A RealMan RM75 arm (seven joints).
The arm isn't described. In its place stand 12 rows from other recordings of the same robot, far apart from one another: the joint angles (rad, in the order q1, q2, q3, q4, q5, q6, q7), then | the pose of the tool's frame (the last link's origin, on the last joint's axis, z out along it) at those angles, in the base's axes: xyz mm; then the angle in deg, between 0 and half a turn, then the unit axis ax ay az.
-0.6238 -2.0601 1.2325 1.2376 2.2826 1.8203 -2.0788 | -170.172, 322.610, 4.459, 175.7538, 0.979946, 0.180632, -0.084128
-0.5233 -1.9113 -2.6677 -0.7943 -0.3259 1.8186 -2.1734 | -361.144, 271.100, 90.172, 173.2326, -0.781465, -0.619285, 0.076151
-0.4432 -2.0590 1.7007 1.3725 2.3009 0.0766 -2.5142 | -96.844, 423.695, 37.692, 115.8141, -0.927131, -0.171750, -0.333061
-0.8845 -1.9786 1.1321 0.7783 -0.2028 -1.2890 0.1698 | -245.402, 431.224, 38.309, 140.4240, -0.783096, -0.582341, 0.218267
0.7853 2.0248 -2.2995 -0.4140 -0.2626 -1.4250 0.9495 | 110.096, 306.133, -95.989, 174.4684, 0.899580, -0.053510, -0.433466
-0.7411 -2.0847 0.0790 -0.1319 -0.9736 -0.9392 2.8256 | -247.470, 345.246, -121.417, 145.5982, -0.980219, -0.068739, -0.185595
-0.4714 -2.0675 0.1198 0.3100 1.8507 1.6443 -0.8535 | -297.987, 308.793, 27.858, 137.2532, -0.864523, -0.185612, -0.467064
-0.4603 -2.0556 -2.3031 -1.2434 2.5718 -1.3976 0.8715 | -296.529, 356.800, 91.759, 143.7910, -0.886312, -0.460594, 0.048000
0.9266 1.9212 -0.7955 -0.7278 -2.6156 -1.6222 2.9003 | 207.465, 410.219, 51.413, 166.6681, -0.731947, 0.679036, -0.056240
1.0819 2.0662 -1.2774 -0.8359 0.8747 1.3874 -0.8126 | 58.801, 410.628, -50.918, 173.3548, -0.976285, 0.211515, -0.046140
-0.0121 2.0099 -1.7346 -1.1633 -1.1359 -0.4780 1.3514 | 285.944, 303.721, -15.429, 130.4729, -0.923186, 0.323608, 0.207376
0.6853 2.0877 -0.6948 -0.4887 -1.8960 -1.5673 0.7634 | 205.703, 351.672, -25.616, 161.5924, -0.954299, -0.089430, 0.285161
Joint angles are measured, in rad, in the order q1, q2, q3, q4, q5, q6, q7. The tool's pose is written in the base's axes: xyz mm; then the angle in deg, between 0 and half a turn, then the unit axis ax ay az. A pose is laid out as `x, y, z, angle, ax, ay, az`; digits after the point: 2 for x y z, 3 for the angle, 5 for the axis.
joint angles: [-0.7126 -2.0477 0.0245 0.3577 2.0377 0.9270 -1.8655]
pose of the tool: -321.15, 415.16, 34.01, 139.681, -0.63088, -0.64924, -0.42483
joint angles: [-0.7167 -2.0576 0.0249 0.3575 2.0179 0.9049 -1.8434]
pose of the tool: -320.45, 416.51, 31.38, 138.666, -0.62966, -0.64933, -0.42650
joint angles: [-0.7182 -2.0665 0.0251 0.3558 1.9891 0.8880 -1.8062]
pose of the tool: -320.02, 417.27, 29.57, 137.429, -0.63105, -0.64579, -0.42979
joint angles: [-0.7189 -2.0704 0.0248 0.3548 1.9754 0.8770 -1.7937]
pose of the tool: -320.35, 417.66, 28.91, 136.827, -0.62913, -0.64645, -0.43163
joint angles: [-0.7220 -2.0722 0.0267 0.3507 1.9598 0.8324 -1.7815]
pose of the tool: -324.41, 419.33, 29.11, 134.927, -0.62275, -0.65531, -0.42751
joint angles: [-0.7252 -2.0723 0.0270 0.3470 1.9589 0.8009 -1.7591]
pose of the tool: -327.26, 420.37, 28.74, 133.316, -0.62674, -0.65757, -0.41808
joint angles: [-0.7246 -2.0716 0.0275 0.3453 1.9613 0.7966 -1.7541]
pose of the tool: -328.14, 420.09, 28.43, 133.070, -0.62872, -0.65766, -0.41497
